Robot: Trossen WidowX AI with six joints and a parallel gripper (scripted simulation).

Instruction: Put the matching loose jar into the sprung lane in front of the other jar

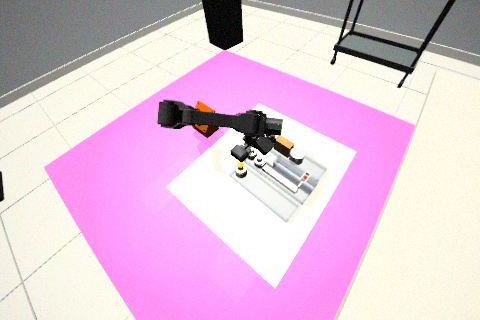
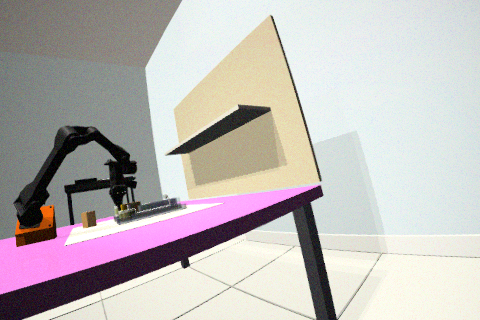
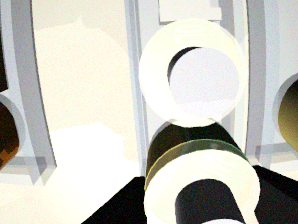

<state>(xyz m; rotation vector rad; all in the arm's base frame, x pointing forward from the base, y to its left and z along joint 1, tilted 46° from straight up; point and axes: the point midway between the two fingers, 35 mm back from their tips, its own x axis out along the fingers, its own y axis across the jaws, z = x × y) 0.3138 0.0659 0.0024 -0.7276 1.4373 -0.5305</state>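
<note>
The grey lane unit lies 15 cm ahead of my gripper tip, 4 cm to the left of it and 4 cm below it. The rest, counted from my gripper tip: grey cylinder (14 cm to the left, 13 cm ahead, 3 cm below); then red puck (22 cm ahead, 6 cm to the left, 1 cm above).
</note>
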